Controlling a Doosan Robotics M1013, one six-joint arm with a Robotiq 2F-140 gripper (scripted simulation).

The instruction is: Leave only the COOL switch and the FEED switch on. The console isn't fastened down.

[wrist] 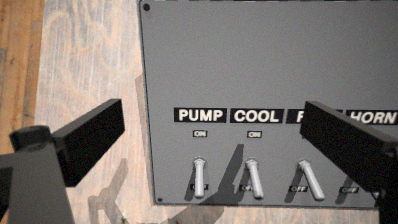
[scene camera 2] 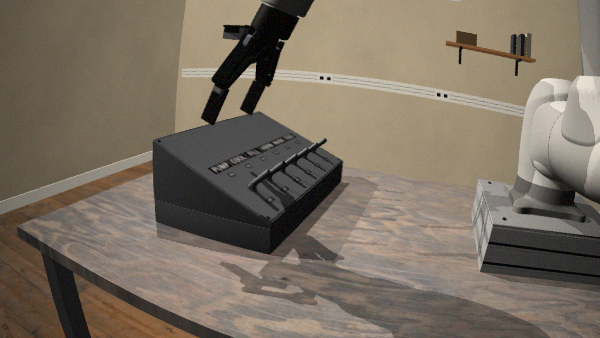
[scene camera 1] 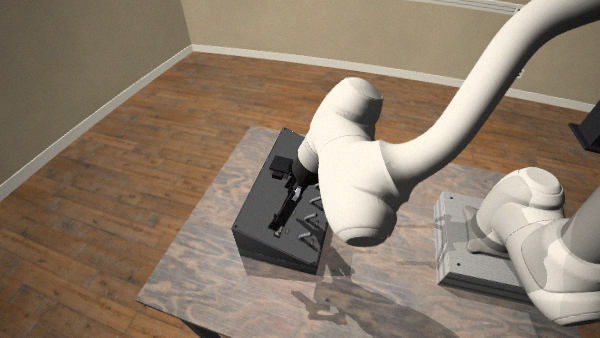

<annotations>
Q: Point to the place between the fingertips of my gripper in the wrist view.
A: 212,116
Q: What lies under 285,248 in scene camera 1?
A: A dark sloped console.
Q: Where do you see a dark sloped console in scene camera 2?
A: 202,177
</annotations>
